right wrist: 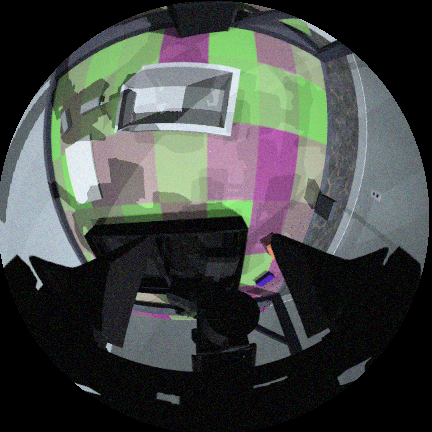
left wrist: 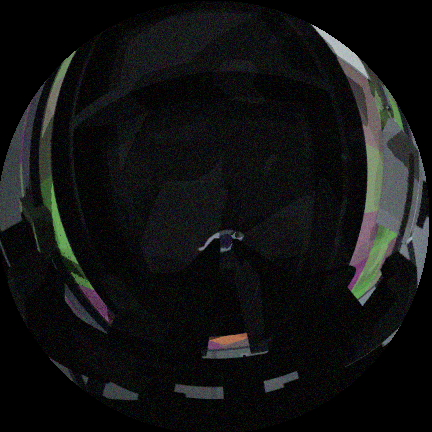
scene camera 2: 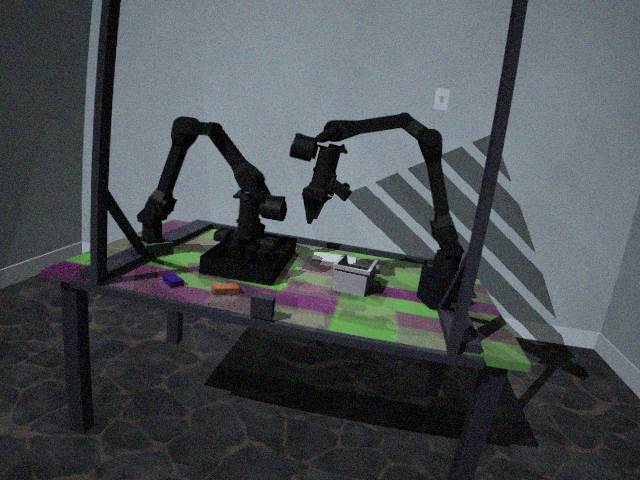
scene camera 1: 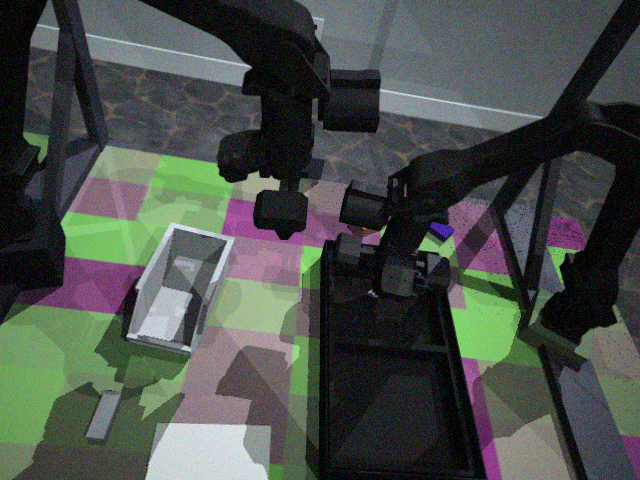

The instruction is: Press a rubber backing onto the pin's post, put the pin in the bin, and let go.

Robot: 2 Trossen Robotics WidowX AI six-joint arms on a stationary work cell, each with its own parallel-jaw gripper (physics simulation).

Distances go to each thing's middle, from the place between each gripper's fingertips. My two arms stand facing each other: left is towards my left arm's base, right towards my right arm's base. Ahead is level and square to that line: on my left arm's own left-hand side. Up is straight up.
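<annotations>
Relative to the white box (scene camera 1: 177,291), my right hand is 140 mm above it, 140 mm to the left of it and 60 mm short of it. The black bin (scene camera 1: 393,391) is 150 mm below my right hand, 110 mm ahead of it and 190 mm to the left of it.
My left gripper, visible, is 10 mm below the black bin, 10 mm to the right of it and 110 mm short of it. The white box is 20 mm above my left hand, 60 mm ahead of it and 310 mm to the right of it.
</annotations>
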